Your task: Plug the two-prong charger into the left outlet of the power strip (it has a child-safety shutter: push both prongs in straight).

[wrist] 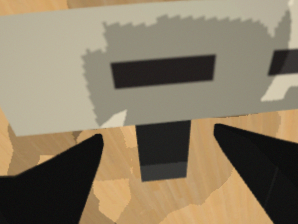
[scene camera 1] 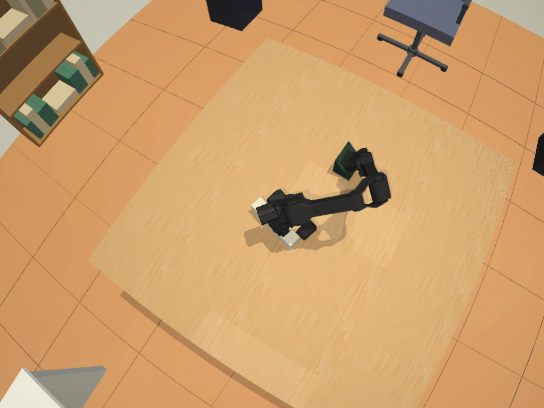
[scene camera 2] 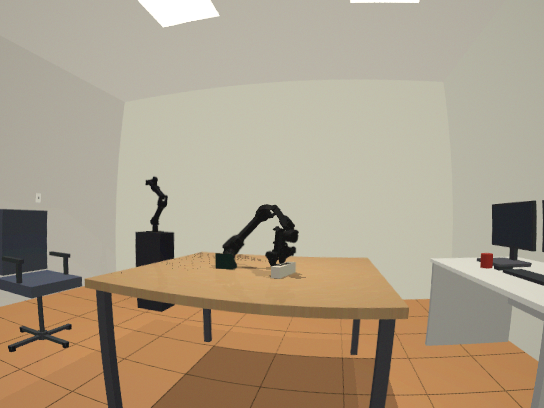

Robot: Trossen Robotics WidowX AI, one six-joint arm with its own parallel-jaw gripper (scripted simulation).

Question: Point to a dark charger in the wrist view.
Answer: At 163,148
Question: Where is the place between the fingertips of my gripper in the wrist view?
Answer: At 158,133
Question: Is my gripper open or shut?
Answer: Open.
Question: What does my gripper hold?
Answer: Nothing.
